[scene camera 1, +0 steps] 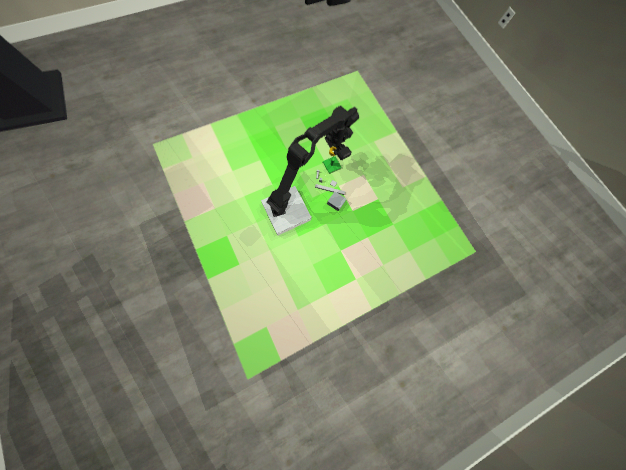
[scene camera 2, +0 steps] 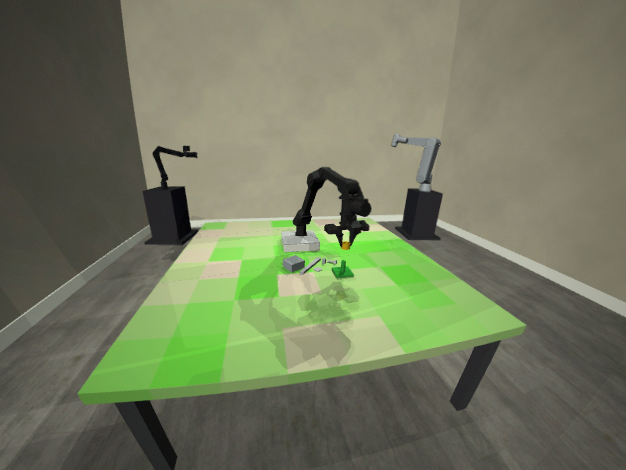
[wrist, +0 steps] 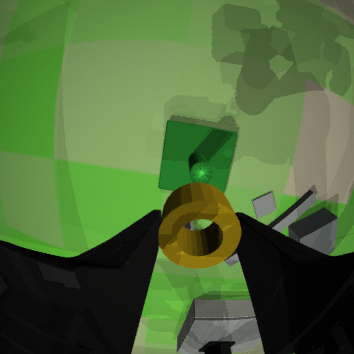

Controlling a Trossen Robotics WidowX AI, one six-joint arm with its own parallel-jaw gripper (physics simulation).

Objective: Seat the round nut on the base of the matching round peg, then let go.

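Note:
My gripper (scene camera 1: 336, 151) (scene camera 2: 345, 243) (wrist: 197, 218) is shut on the round nut (scene camera 1: 332, 150) (scene camera 2: 345, 245) (wrist: 200, 194), an orange-yellow ring with its hole facing along the fingers. The nut is held in the air above the table. The green round peg (scene camera 2: 343, 266) (wrist: 201, 172) stands upright on its square green base (scene camera 1: 328, 167) (scene camera 2: 335, 273) (wrist: 174, 167). In scene camera 2 the nut is above the peg's top, with a gap between them. In the wrist view the peg's tip shows just beyond the nut's far rim, outside the hole.
Beside the peg base lie a small grey flat piece (scene camera 1: 333, 183) (wrist: 264, 204), a long grey bar (scene camera 1: 330, 189) (scene camera 2: 310, 266) and a grey block (scene camera 1: 336, 200) (scene camera 2: 293, 263) (wrist: 311, 233). A small bolt (scene camera 1: 317, 174) lies near them. The arm's pale base (scene camera 1: 290, 217) (scene camera 2: 300, 243) stands behind.

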